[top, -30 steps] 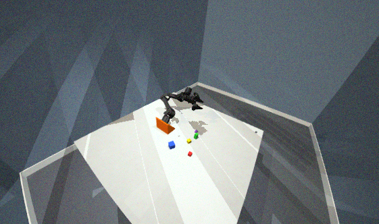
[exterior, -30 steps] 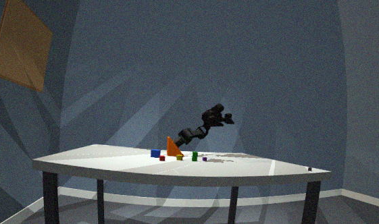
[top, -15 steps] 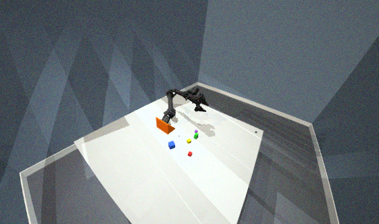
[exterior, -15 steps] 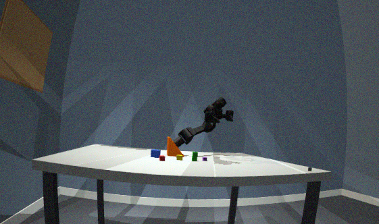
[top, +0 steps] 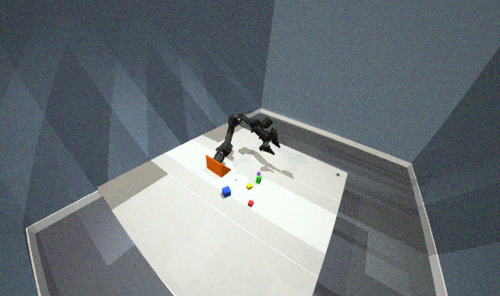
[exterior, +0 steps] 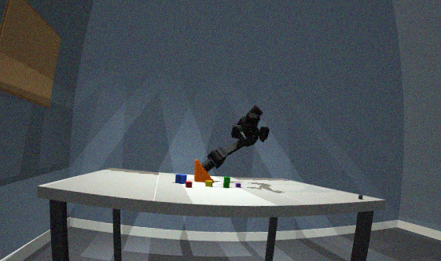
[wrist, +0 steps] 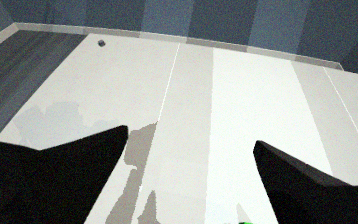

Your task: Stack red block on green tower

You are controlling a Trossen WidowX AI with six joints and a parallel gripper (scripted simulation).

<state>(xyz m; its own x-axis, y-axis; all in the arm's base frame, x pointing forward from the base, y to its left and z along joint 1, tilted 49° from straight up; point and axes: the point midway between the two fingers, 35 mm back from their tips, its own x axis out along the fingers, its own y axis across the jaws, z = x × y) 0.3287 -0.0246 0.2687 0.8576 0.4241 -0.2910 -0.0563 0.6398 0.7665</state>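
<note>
Now: the red block 30 cm to the right of my gripper tip, 22 cm below it and 1 cm ahead of it. Also, from my gripper tip: small purple cube: 22 cm below, 8 cm behind, 5 cm to the right; then yellow cube: 22 cm below, 20 cm to the right, 7 cm behind; then blue cube: 33 cm to the right, 21 cm below, 15 cm behind.
</note>
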